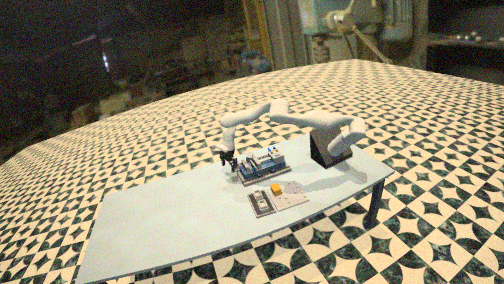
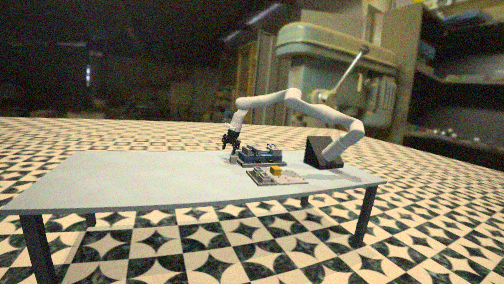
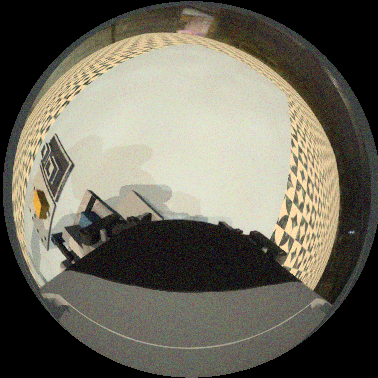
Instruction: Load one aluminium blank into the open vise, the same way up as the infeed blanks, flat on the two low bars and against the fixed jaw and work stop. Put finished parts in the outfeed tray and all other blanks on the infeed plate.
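Places are measured from the arm's base along level axes (x down, y right, z back), in centimetres.
Pixels of known places: gripper, between the fingertips: (image 1: 228, 168) (image 2: 227, 152); arm's base, origin of its link: (image 1: 333, 149) (image 2: 327, 155).
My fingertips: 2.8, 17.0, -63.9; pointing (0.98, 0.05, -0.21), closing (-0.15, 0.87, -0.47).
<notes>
Ahead of a thing's pixels: the offset from my fingertips to its middle, as dx, dy, dz. "spot": to the spot under its first point.
The blue vise @(-0.1, -5.6, +20.1) (image 1: 267, 168) (image 2: 261, 157) (image 3: 86, 220) stands on its base plate; its grey jaws show, but what lies between them is too small to tell. A plain grey block, seemingly a blank @(+2.8, -5.6, +2.5) (image 2: 233, 159) (image 3: 138, 206), stands on the table just left of the vise base. My gripper (image 1: 229, 165) (image 2: 229, 150) is open, its fingers low over that block; whether they straddle it is unclear. A dark tray (image 1: 253, 204) (image 3: 63, 166) holds two light grey parts @(spot: +0.8, -31.7, +10.4) (image 1: 258, 195) @(spot: +2.2, -37.9, +11.0) (image 1: 263, 204). A light plate @(+4.5, -33.8, +24.9) (image 1: 295, 196) (image 2: 292, 178) adjoins it and carries small studs.
An orange block @(+2.3, -29.4, +20.5) (image 1: 276, 189) (image 2: 275, 170) (image 3: 41, 204) stands on the light plate beside the dark tray. The dark wedge-shaped arm mount (image 1: 326, 148) (image 2: 317, 152) stands to the right of the vise. The arm reaches over the vise from the right.
</notes>
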